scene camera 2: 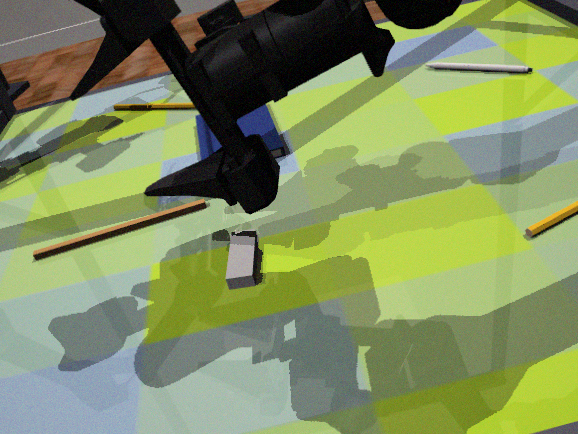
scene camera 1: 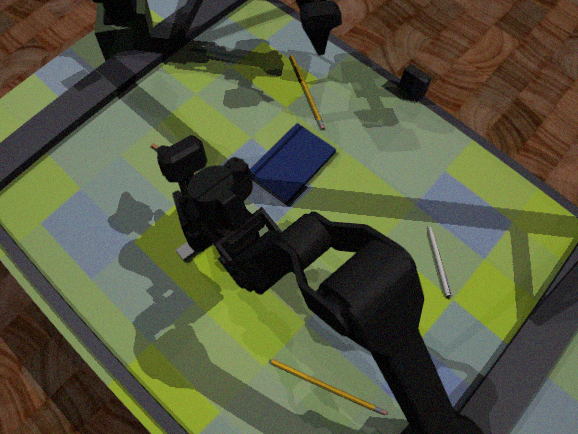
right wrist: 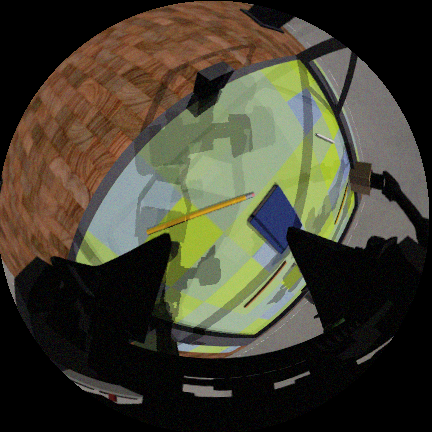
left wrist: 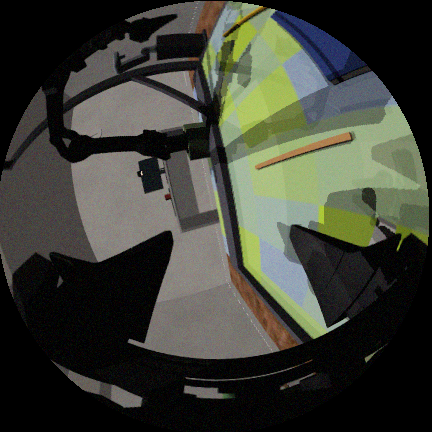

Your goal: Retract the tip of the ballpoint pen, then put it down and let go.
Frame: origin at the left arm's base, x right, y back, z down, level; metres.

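Seen in the pictures: left gripper, fingertip midpoint: [scene camera 2: 110, 146] [right wrist: 307, 303] [left wrist: 233, 233]; right gripper, fingertip midpoint: [scene camera 1: 317, 42] [right wrist: 230, 236]; left arm's base at its link origin: [right wrist: 370, 179]; right arm's base at its link origin: [scene camera 1: 120, 11] [left wrist: 185, 141].
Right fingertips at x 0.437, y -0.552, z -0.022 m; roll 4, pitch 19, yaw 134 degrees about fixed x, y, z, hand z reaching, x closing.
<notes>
Offsets run from my right fingertips to a thing's top centre.
A white ballpoint pen {dz +0.117, dx -0.148, dy +0.388 m} [scene camera 1: 439, 262] [scene camera 2: 480, 67] [right wrist: 325, 138] lies flat on the table, at the right in both scene views. It has one pointed end and one dark end; whether its tip is out is too small to tell. My left gripper [scene camera 1: 175, 186] [scene camera 2: 111, 145] [left wrist: 233, 233] is open and empty, raised above the table and well away from the pen. The pen does not show in the left wrist view. My right gripper [right wrist: 230, 236] is open and empty, above the far part of the table in scene camera 1, far from the pen.
A blue notebook {dz +0.114, dx -0.163, dy +0.080 m} [scene camera 1: 295, 162] [scene camera 2: 262, 125] lies mid-table. Yellow pencils {dz +0.119, dx -0.017, dy -0.004 m} [scene camera 1: 306, 90] {dz +0.119, dx -0.428, dy +0.373 m} [scene camera 1: 327, 386] lie beyond it and at the front. A white eraser {dz +0.114, dx -0.390, dy +0.060 m} [scene camera 1: 185, 251] [scene camera 2: 241, 262] and a brown stick {dz +0.119, dx -0.292, dy -0.054 m} [scene camera 2: 120, 230] [left wrist: 305, 150] lie near my left gripper. A black block {dz +0.069, dx +0.119, dy +0.152 m} [scene camera 1: 415, 82] stands at the edge.
</notes>
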